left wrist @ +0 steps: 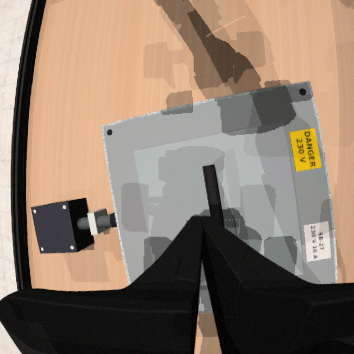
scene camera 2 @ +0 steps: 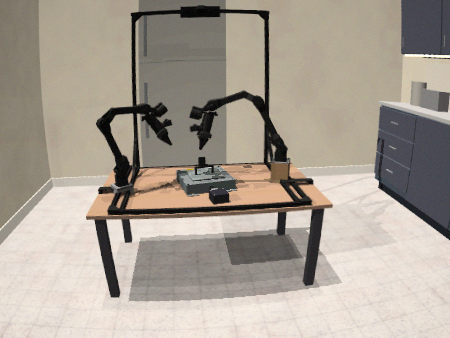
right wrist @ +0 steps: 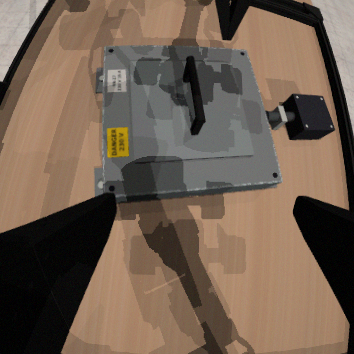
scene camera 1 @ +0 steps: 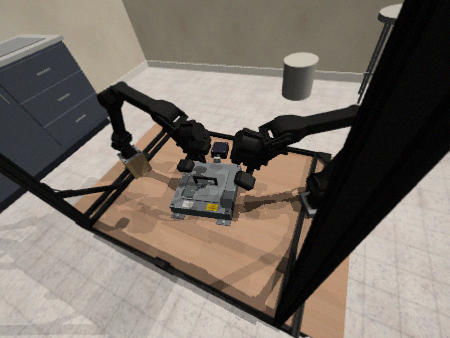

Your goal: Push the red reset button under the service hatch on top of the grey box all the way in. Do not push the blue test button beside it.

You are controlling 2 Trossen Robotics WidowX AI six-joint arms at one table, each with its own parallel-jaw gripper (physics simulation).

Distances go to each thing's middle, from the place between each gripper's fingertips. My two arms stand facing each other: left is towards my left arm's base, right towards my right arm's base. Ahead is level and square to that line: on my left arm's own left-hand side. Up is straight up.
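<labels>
Counted from my left hand: service hatch (left wrist: 242, 179), 20 mm to the left, 10 mm behind, 120 mm below. Grey box (scene camera 1: 223, 211), 50 mm ahead, 20 mm to the left, 170 mm below.
Counted from my right hand: service hatch, 180 mm to the left, 20 mm ahead, 150 mm below. Grey box, 170 mm to the left, 80 mm ahead, 200 mm below.
</labels>
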